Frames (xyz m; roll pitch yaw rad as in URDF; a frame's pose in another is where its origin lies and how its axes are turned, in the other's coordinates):
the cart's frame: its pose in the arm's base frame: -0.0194 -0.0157 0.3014 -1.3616 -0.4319 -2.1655
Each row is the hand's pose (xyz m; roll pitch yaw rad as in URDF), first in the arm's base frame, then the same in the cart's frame.
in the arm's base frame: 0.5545 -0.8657 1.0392 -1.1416 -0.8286 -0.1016
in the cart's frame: 0.6562 -0.3012 1.0367 2.6230 -0.8469 -1.5437
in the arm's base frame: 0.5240 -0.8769 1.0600 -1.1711 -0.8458 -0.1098
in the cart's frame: 0.6889 -0.3128 1.0198 2.5714 -0.8360 -1.5221
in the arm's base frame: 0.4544 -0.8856 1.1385 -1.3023 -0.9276 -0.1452
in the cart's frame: 0.7637 -0.3746 0.9790 2.3478 -0.7782 -1.4324
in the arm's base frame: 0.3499 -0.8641 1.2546 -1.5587 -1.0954 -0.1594
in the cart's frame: 0.8493 -0.4815 0.9009 2.0091 -0.6316 -1.3243
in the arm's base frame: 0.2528 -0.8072 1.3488 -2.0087 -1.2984 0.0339
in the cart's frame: 0.8953 -0.5856 0.8081 1.7189 -0.4206 -1.2826
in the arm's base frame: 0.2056 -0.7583 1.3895 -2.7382 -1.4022 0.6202
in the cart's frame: 0.8996 -0.6413 0.7520 1.5648 -0.2597 -1.2879
